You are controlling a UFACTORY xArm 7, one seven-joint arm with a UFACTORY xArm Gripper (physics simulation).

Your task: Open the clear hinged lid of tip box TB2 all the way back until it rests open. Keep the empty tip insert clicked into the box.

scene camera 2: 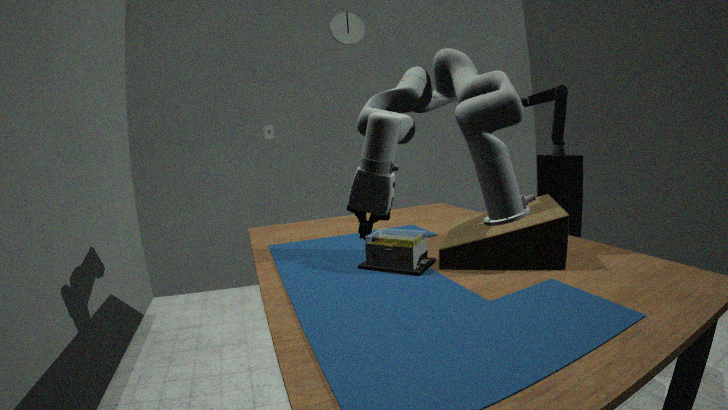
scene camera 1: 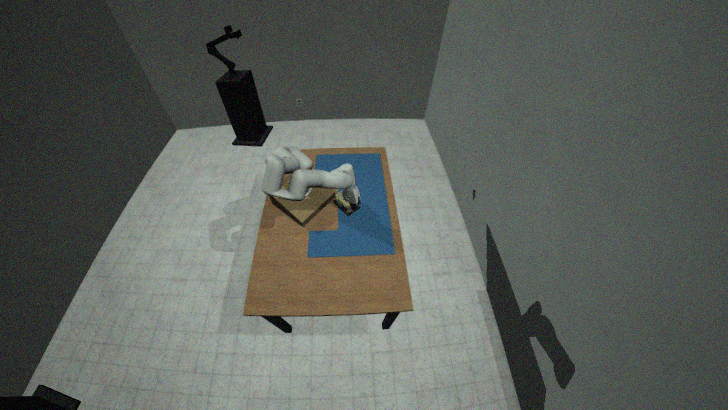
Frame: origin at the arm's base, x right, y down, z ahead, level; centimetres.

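Seen in the pictures: gripper, fingertip midpoint: [scene camera 2: 364, 237] [scene camera 1: 354, 209]; arm's base, origin of the base link: [scene camera 2: 507, 217].
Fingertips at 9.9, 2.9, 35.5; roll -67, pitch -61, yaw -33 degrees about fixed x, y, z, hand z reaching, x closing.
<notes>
Pixels of each thing's middle, then the offset from my fingertips to it, as dx, dy, dz. Level surfaces: height alone.
- Tip box TB2, body centre: [scene camera 2: 397, 249] [scene camera 1: 346, 201] -7.6, +2.0, -6.3
- yellow tip insert, body centre: [scene camera 2: 396, 239] [scene camera 1: 346, 198] -7.6, -0.6, -6.3
- blue mat, its level: dy +5.9
- wooden table, its level: dy +6.2
Tip box TB2 [scene camera 1: 342, 202] [scene camera 2: 390, 257], a small greyish box, stands upright on a dark base plate beside the wedge-shaped robot mount. Its clear lid [scene camera 2: 399, 233] lies over the top and looks down; a small gap cannot be told. The yellow tip insert [scene camera 2: 393, 242] shows through the lid and sits level in the box. My gripper [scene camera 2: 363, 235] is shut and empty. It points down at the box's left upper edge in scene camera 2, with its fingertips close to the lid's edge; contact cannot be told. In scene camera 1 the fingertips are hidden.
A blue mat [scene camera 1: 356, 244] [scene camera 2: 407, 325] lies on the wooden table [scene camera 1: 326, 285] [scene camera 2: 626, 275]. The wedge-shaped mount [scene camera 1: 304, 213] [scene camera 2: 504, 252] under my arm stands close to the box. A dark pedestal [scene camera 1: 241, 106] [scene camera 2: 560, 178] with another arm stands beyond the table.
</notes>
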